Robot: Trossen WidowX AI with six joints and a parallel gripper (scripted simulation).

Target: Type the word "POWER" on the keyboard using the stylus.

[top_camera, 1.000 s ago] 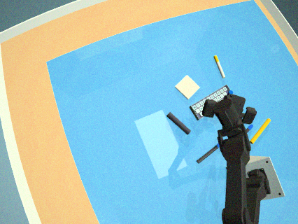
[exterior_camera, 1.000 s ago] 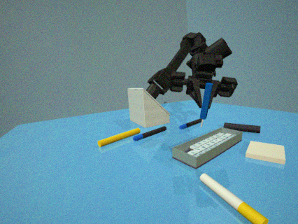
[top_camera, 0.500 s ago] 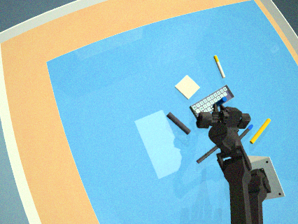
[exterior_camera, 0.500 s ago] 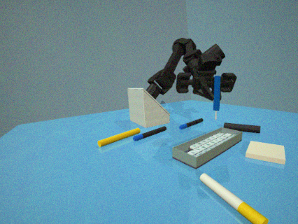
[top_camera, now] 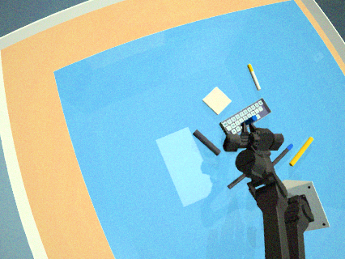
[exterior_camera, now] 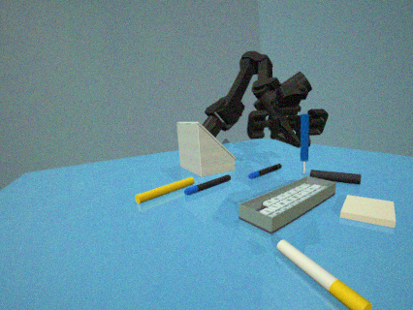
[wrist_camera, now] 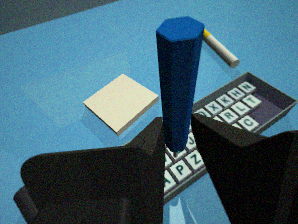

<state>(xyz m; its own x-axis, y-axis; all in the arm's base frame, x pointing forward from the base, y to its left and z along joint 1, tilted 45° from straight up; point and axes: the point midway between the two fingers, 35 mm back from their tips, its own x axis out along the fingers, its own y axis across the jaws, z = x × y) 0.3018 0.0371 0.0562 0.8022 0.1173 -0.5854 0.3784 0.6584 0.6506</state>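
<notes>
The dark rod is 130 mm to the left of my gripper tip and 90 mm below it. Also, from my gripper tip: cream notepad (130 mm ahead, 20 mm to the left, 100 mm below); blue stylus (20 mm below); stylus tip (50 mm below).
</notes>
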